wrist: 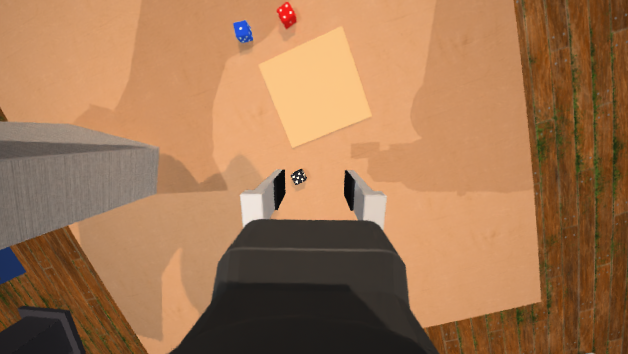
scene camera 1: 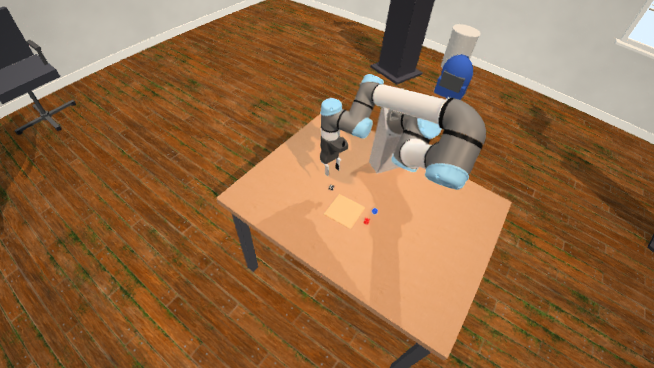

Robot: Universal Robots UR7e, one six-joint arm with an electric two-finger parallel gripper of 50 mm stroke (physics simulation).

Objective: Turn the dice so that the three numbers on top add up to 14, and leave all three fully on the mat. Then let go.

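Pixels of known places: gripper, fingertip midpoint: (wrist: 314,182) (scene camera 1: 332,171); arm's base, link origin: (scene camera 1: 400,117).
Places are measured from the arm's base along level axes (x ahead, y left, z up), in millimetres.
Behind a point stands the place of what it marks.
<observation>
A black die with white pips (scene camera 1: 331,187) {x 348, y -33, z -296 mm} (wrist: 299,177) {x 345, y -37, z -294 mm} lies on the table beside the mat, off it. The yellow square mat (scene camera 1: 344,211) {x 377, y 104, z -311 mm} (wrist: 316,87) {x 374, y 106, z -311 mm} lies flat. A blue die (scene camera 1: 374,211) {x 272, y 190, z -296 mm} (wrist: 243,31) {x 269, y 183, z -295 mm} and a red die (scene camera 1: 366,221) {x 338, y 210, z -297 mm} (wrist: 286,15) {x 333, y 200, z -295 mm} lie off the mat, past its far side in the wrist view. The red die's upper face seems to show four pips and the blue die's one; the black die's count is too small to tell surely. My gripper (scene camera 1: 332,168) {x 378, y -7, z -143 mm} (wrist: 314,182) {x 378, y -7, z -143 mm} is open and empty, above the table; in the wrist view the black die shows between the fingertips, nearer the left one.
The wooden table (scene camera 1: 440,250) {x 161, y 507, z -315 mm} (wrist: 480,240) {x 676, y -161, z -315 mm} carries everything. The grey robot pedestal (scene camera 1: 382,145) {x 86, y 2, z -129 mm} (wrist: 80,180) {x 80, y -18, z -196 mm} stands at its back, left in the wrist view. A dark column (scene camera 1: 406,35), a blue backpack-like object (scene camera 1: 456,75) and a chair (scene camera 1: 25,72) stand beyond the table.
</observation>
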